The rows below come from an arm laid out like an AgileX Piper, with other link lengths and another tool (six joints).
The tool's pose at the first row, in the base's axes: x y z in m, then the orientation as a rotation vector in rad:
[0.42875 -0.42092 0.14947 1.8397 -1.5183 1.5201]
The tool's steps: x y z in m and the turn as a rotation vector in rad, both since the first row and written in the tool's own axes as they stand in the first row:
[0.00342 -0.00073 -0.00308 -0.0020 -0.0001 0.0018]
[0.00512 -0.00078 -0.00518 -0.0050 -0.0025 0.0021]
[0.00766 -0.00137 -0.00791 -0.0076 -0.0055 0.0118]
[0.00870 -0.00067 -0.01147 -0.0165 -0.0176 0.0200]
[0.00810 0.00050 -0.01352 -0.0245 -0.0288 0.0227]
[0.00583 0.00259 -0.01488 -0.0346 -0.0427 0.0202]
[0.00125 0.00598 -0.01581 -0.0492 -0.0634 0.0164]
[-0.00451 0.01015 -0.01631 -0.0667 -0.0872 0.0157]
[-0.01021 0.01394 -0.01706 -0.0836 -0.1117 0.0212]
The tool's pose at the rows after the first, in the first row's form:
[0.42735 -0.42005 0.15383 1.8378 -1.5214 1.5188]
[0.42609 -0.41930 0.15610 1.8385 -1.5243 1.5141]
[0.42486 -0.41830 0.15953 1.8354 -1.5380 1.5137]
[0.42229 -0.41639 0.16153 1.8388 -1.5570 1.4996]
[0.42032 -0.41497 0.16140 1.8444 -1.5689 1.4845]
[0.41813 -0.41358 0.15924 1.8541 -1.5770 1.4630]
[0.41536 -0.41182 0.15449 1.8686 -1.5885 1.4312]
[0.41229 -0.41009 0.14829 1.8827 -1.6060 1.3952]
[0.40941 -0.40806 0.14238 1.8945 -1.6304 1.3616]

